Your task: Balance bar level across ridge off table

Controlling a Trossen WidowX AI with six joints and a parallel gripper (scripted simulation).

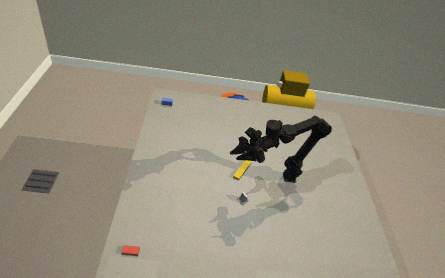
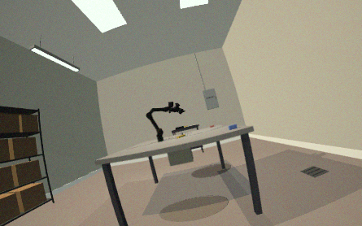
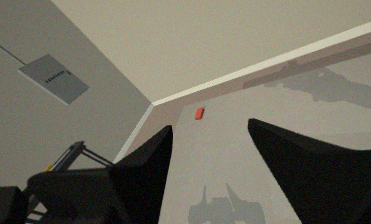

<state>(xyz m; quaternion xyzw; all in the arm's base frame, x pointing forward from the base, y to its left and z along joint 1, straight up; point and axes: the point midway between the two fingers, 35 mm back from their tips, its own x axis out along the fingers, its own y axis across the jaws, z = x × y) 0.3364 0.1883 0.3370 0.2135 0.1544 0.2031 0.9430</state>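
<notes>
My gripper tip is now 11 cm past the yellow bar, 22 cm to the left of it and 32 cm above it. The rest, counted from my gripper tip: red block 37 cm ahead, 30 cm to the left, 32 cm below; then blue block 37 cm ahead, 70 cm to the right, 31 cm below.
</notes>
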